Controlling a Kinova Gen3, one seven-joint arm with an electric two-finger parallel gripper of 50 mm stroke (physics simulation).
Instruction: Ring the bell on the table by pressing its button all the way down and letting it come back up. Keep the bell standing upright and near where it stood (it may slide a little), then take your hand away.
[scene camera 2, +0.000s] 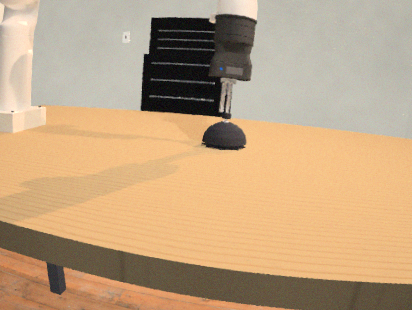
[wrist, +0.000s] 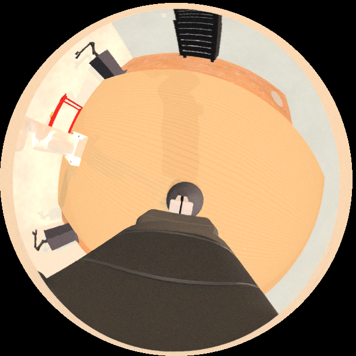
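Where they show: gripper, fingertip midpoint: (scene camera 2: 223, 112); arm's base, link origin: (scene camera 2: 12, 108).
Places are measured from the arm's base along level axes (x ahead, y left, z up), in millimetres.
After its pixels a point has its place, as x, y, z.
Note:
A dark domed bell (scene camera 2: 224, 136) {498, -118, -19} (wrist: 191, 191) stands upright on the wooden table (scene camera 2: 300, 200) {583, -379, -43} (wrist: 250, 150). A small bright bit of its button shows at the top of the dome in the scene view; in the wrist view the fingers hide the button. My gripper (scene camera 2: 226, 116) {495, -73, 19} (wrist: 181, 201) is shut and empty, pointing down right over the bell's top. Its dark fingertips are at the button, touching it or very close above it; I cannot tell which. How far down the button is cannot be made out.
The white robot base (scene camera 2: 22, 119) {54, -47, -18} (wrist: 76, 149) stands at the table's left. A black drawer cabinet (scene camera 2: 180, 65) (wrist: 196, 32) stands beyond the table. A red frame (wrist: 57, 109) and two dark boxes with thin arms show at the left of the wrist view.

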